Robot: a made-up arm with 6 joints.
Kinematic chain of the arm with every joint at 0, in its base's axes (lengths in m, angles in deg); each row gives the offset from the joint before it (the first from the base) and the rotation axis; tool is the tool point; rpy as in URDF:
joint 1: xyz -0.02 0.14 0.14 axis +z
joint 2: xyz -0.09 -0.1 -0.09 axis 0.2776 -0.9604 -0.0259
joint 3: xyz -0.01 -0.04 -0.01 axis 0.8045 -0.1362 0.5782
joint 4: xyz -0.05 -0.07 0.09 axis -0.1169 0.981 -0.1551
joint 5: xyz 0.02 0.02 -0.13 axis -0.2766 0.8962 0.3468
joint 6: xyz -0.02 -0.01 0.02 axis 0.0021 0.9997 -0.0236
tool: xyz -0.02 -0.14 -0.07 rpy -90 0 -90
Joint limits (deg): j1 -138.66..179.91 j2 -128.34..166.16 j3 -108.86..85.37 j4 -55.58..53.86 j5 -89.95..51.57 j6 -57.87..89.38
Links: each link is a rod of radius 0.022 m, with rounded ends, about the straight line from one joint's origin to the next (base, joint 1, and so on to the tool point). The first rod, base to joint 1, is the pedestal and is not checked.
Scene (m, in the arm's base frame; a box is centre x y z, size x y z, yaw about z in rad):
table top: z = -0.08
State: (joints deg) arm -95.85 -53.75 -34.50 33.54 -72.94 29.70
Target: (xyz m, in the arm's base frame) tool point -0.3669 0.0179 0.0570
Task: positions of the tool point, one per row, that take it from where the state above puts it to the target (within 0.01 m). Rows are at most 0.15 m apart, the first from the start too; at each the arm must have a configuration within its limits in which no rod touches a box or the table.
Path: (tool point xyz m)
1: -0.3252 0.3776 0.2027
2: -0.3898 0.2714 0.1485
3: -0.4053 0.1436 0.0988
4: -0.3669 0.0179 0.0570

